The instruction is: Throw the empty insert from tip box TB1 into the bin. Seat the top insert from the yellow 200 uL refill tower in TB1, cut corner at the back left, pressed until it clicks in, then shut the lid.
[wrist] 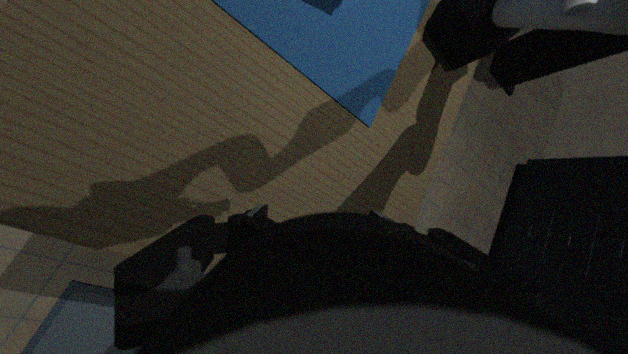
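My gripper (318,219) fills the bottom of the wrist view as a dark, dimly lit body, with one finger link at the left and one at the right. It is open and nothing is between the fingers. It hangs over the edge of a wooden table top (131,88). No tip box, insert or refill tower shows in this view. A black box-shaped thing (567,220), perhaps the bin, stands on the floor at the right.
A blue mat (334,53) lies on the table at the top, with a dark object's corner (324,4) on it. Dark and grey robot parts (558,22) fill the top right. A tiled floor (496,145) lies beyond the table edge. A grey-blue panel (74,321) is at the bottom left.
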